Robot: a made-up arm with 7 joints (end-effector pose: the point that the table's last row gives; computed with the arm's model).
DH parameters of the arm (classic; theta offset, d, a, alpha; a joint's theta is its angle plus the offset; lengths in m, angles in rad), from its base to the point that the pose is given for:
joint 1: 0 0.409 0 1.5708
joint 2: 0 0.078 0 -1.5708
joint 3: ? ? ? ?
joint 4: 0 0.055 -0.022 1.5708
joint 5: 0 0.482 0 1.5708
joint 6: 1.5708 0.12 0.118 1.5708
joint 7: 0 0.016 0 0
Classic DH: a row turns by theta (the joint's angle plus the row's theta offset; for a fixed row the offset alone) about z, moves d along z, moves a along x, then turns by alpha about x.
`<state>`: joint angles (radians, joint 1 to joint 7).
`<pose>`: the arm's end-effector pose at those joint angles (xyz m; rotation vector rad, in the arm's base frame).
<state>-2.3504 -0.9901 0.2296 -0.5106 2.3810 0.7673 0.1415</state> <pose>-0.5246 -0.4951 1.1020 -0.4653 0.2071 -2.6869</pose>
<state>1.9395 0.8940 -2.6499 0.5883 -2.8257 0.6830 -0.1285</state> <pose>0.6816 -0.6394 0.8133 0.8144 0.2300 -0.7186</pose>
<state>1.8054 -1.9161 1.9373 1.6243 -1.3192 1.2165 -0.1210</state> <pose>-0.5396 0.5238 0.5213 -0.0620 -1.5377 0.6352</pose>
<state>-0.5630 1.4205 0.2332 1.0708 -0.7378 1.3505 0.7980</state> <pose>-0.6259 0.4565 0.8987 -0.2026 0.1830 2.7090</pose>
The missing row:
joint 3: 0 0.424 0.018 -1.5708
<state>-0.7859 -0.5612 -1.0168 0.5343 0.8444 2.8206 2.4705</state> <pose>0.0951 -0.5386 0.9895 0.1295 -0.4211 -1.8784</pose>
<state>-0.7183 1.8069 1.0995 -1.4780 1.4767 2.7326 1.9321</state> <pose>-0.6406 0.0292 0.1401 -0.7755 -0.9701 2.5448</pose>
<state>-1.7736 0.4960 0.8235 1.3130 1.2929 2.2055 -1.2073</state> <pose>0.1726 -0.1307 0.9936 0.5321 -0.6142 1.6961</pose>
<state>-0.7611 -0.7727 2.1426 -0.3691 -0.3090 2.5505 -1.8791</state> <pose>0.2755 -0.6324 0.8258 0.6634 -1.6289 1.2233</pose>
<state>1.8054 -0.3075 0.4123 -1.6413 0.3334 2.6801 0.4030</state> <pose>0.3297 -0.1048 0.8342 1.5205 1.9077 0.0443</pose>
